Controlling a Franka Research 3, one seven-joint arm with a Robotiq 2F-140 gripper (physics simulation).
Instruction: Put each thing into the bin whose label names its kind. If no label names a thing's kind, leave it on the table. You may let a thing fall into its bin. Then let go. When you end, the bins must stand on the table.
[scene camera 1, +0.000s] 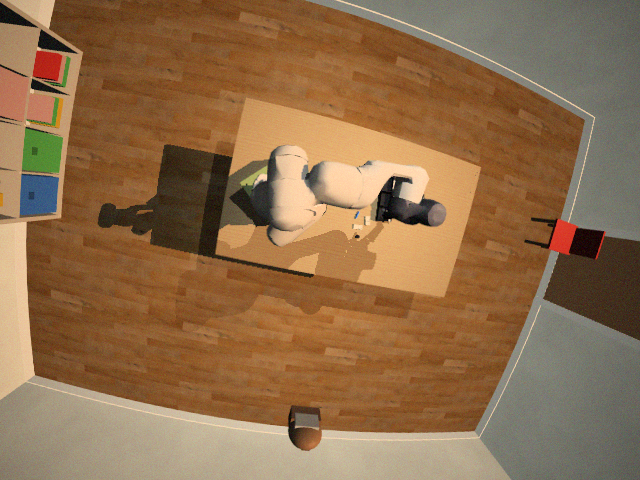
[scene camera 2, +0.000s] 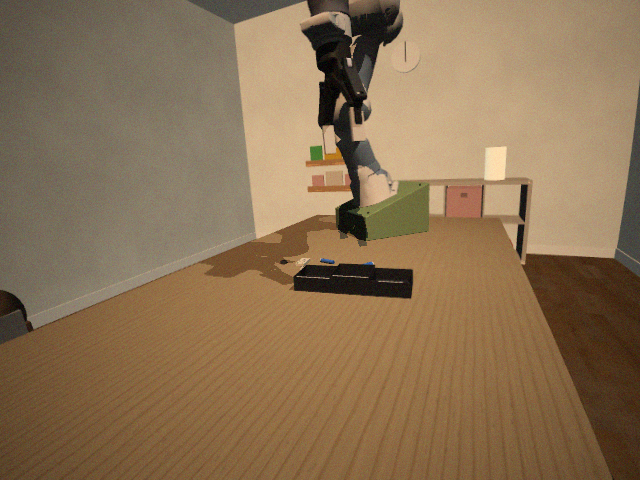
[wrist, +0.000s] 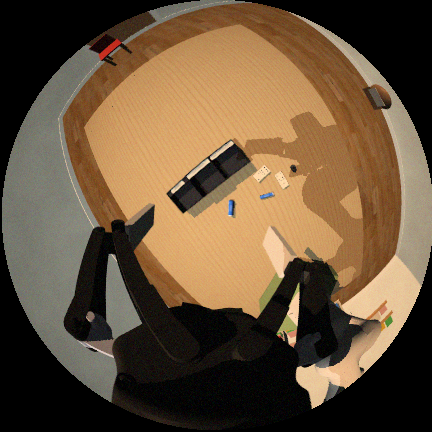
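A row of three joined black bins (scene camera 1: 383, 206) (scene camera 2: 353, 287) (wrist: 200, 186) stands on the table; the pale labels along one side are too small to read. Beside it lie two white dominoes, one (scene camera 1: 357, 226) (wrist: 261, 173) close to the bins' end and another (wrist: 282, 180). A small dark nut-like piece (scene camera 1: 357, 236) (scene camera 2: 283, 261) (wrist: 293, 169) lies past them. One blue cylinder (scene camera 1: 356, 214) (scene camera 2: 327, 260) (wrist: 267, 196) lies near the dominoes, a second blue cylinder (scene camera 2: 368, 264) (wrist: 231, 208) nearer the bins' middle. My gripper (scene camera 2: 343, 135) (wrist: 210, 225) is open and empty, high above the table.
The green wedge base (scene camera 2: 398, 211) carries the arm at the table's far end in scene camera 2. The arm hides part of the bins in scene camera 1. A red chair (scene camera 1: 563, 237) (wrist: 110, 49) and a shelf unit (scene camera 2: 526, 222) stand away from the table.
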